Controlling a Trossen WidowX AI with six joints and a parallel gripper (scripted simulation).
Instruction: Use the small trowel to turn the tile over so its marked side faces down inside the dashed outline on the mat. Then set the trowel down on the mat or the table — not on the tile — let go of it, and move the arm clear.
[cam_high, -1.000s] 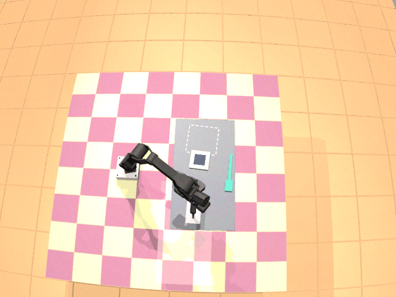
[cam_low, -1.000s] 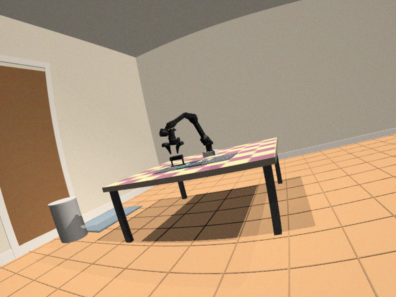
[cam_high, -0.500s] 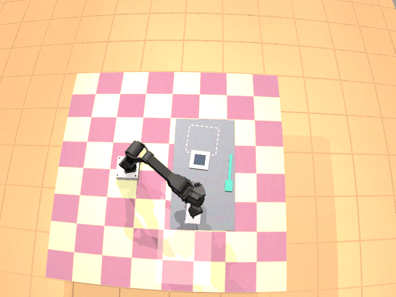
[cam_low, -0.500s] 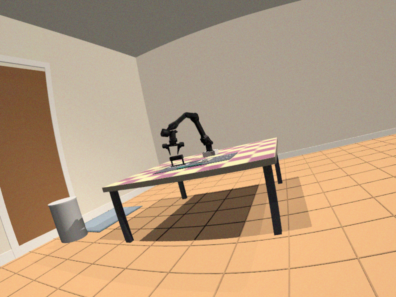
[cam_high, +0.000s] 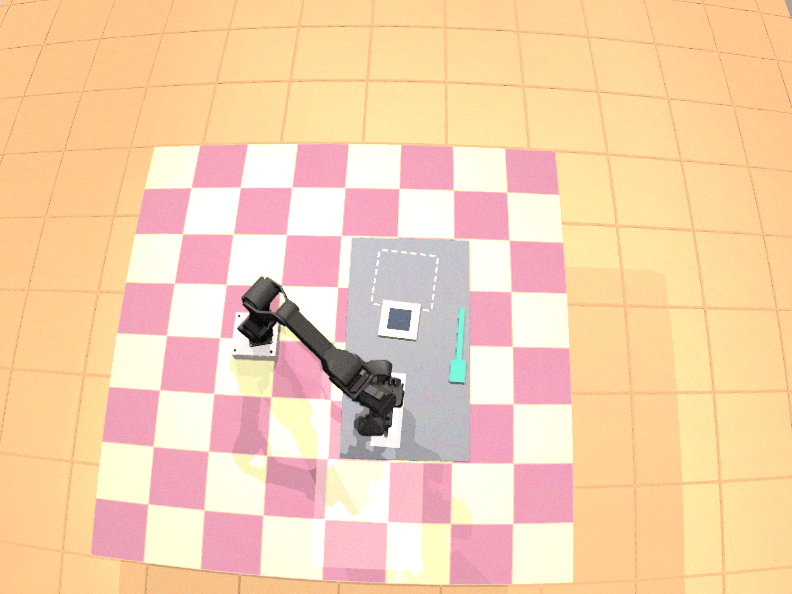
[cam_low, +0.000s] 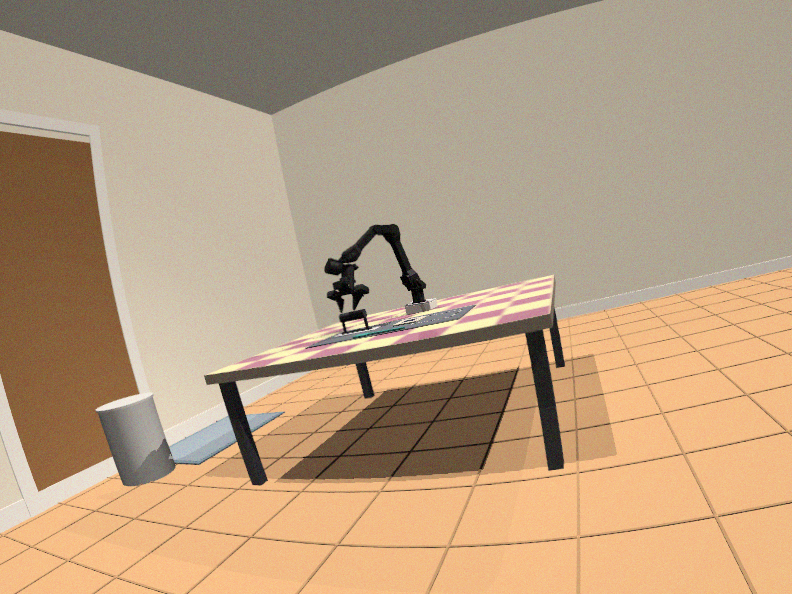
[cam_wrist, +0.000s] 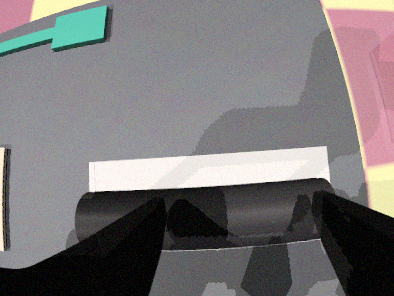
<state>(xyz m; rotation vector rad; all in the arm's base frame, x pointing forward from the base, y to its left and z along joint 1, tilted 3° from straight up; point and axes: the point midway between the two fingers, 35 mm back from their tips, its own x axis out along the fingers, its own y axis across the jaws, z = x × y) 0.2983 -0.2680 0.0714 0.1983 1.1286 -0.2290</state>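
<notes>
Now: the trowel 4 cm to the left of my gripper tip and 6 cm below it. Also, from my gripper tip: square tile (7 cm ahead, 26 cm to the left, 9 cm below); grey mat (8 cm ahead, 19 cm to the left, 11 cm below); teal long-handled tool (21 cm ahead, 14 cm to the left, 9 cm below).
</notes>
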